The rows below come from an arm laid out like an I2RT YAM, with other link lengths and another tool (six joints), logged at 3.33 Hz.
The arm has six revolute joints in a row. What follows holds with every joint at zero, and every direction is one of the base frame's. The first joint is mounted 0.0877 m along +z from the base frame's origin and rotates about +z. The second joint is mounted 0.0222 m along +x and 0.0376 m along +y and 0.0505 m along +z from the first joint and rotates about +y. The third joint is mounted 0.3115 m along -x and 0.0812 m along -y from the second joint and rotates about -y. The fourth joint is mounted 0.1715 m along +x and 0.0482 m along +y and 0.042 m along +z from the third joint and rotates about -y. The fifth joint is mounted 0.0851 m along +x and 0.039 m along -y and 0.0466 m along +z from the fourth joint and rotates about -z. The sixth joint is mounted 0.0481 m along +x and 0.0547 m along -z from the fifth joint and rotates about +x. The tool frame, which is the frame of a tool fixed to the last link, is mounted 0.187 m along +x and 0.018 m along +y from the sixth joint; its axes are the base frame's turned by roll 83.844, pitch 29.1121 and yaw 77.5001 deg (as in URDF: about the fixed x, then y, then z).
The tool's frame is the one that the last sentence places.
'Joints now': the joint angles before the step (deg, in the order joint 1, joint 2, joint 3, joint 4, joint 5, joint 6). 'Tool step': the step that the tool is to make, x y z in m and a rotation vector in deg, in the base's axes. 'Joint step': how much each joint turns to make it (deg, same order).
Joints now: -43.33, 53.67, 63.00, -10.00, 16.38, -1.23
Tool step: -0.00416, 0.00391, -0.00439, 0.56, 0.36, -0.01
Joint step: 0.01, -1.01, -0.07, -1.63, 0.02, 0.17
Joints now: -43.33, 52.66, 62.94, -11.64, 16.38, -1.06
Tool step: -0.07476, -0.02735, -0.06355, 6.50, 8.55, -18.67
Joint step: -0.03, -0.50, -2.86, -8.96, 18.61, 1.26
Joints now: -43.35, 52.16, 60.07, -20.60, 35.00, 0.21
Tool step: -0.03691, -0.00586, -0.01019, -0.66, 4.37, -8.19
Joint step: -0.03, -0.61, -2.45, 0.33, 8.74, -1.92
